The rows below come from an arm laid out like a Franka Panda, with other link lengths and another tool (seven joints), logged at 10 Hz.
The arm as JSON. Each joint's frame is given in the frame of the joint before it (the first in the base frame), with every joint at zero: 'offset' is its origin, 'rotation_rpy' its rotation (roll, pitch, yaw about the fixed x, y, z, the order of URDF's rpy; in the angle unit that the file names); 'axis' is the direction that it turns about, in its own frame. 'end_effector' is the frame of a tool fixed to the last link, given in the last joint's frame.
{
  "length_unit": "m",
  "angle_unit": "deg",
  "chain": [
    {
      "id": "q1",
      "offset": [
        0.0,
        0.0,
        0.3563
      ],
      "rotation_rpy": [
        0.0,
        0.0,
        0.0
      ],
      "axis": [
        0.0,
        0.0,
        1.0
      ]
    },
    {
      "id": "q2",
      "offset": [
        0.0,
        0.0,
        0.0
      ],
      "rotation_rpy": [
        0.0,
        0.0,
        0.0
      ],
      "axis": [
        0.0,
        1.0,
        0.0
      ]
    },
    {
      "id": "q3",
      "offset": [
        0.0,
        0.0,
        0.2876
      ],
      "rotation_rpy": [
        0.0,
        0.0,
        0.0
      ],
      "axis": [
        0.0,
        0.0,
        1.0
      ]
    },
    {
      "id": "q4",
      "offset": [
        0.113,
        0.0,
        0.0
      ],
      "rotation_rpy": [
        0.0,
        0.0,
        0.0
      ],
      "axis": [
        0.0,
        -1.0,
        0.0
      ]
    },
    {
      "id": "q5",
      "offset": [
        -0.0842,
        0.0,
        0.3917
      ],
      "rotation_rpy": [
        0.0,
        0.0,
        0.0
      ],
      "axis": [
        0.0,
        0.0,
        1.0
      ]
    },
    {
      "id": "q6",
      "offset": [
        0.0,
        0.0,
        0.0
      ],
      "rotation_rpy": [
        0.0,
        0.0,
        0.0
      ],
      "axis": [
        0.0,
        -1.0,
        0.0
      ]
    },
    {
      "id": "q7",
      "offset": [
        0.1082,
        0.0,
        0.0
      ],
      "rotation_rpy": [
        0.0,
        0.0,
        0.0
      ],
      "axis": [
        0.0,
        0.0,
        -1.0
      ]
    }
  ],
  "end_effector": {
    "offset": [
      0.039,
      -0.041,
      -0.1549
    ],
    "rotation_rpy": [
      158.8,
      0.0,
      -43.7
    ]
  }
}
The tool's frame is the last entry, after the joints.
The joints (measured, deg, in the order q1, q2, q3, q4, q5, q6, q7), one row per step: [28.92 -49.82 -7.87 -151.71 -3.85 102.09 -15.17]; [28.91 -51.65 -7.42 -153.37 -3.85 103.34 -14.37]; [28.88 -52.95 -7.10 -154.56 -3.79 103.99 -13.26]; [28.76 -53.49 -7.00 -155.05 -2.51 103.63 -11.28]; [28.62 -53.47 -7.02 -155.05 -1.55 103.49 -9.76]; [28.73 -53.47 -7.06 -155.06 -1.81 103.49 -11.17]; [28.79 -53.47 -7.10 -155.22 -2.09 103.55 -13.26]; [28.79 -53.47 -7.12 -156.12 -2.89 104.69 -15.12]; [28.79 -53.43 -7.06 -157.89 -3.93 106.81 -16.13]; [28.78 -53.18 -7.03 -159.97 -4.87 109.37 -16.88]
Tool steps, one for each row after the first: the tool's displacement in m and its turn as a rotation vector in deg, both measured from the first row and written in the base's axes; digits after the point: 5 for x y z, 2 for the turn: [-0.00582 0.00097 0.00071 0.43 -1.36 -0.40]; [-0.01059 0.00077 0.00026 0.68 -2.06 -1.26]; [-0.01520 -0.00013 -0.00239 1.62 -1.15 -3.52]; [-0.01638 -0.00103 -0.00346 2.38 -0.49 -5.39]; [-0.01604 0.00038 -0.00339 2.19 -0.66 -3.84]; [-0.01577 0.00212 -0.00456 1.95 -0.79 -1.64]; [-0.01449 0.00335 -0.00972 1.39 -1.43 0.41]; [-0.01359 0.00465 -0.02076 0.59 -2.20 1.81]; [-0.01289 0.00620 -0.03509 -0.11 -2.83 2.98]
